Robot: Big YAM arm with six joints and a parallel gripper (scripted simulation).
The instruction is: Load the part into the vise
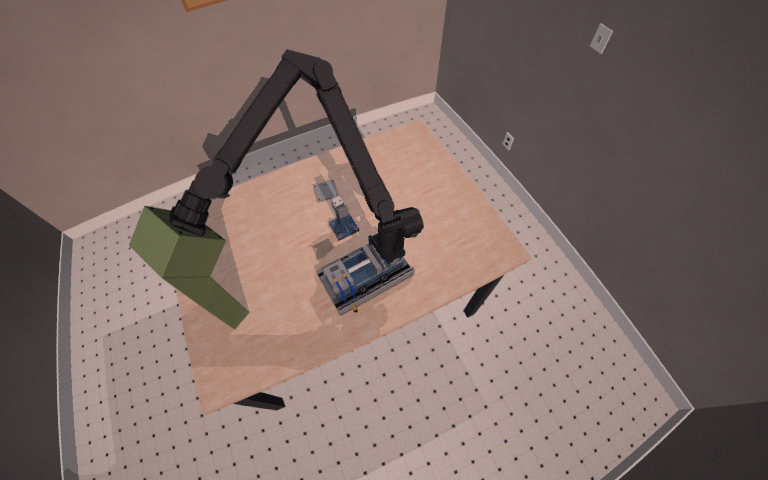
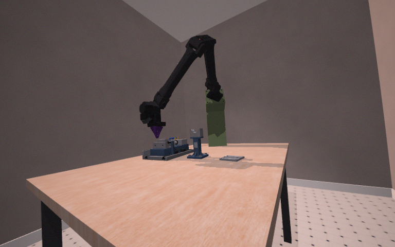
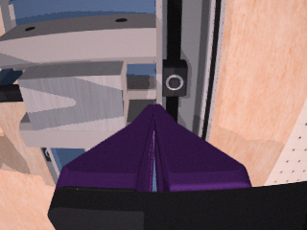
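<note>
My gripper is now 20 mm past the part, 40 mm to the right of it and 40 mm above it. The rest, counted from my hand: fixed jaw (60 mm to the left, 50 mm below); then work stop rod (50 mm behind, 80 mm to the left, 40 mm below); then moving jaw (50 mm behind, 30 mm to the left, 50 mm below).
</note>
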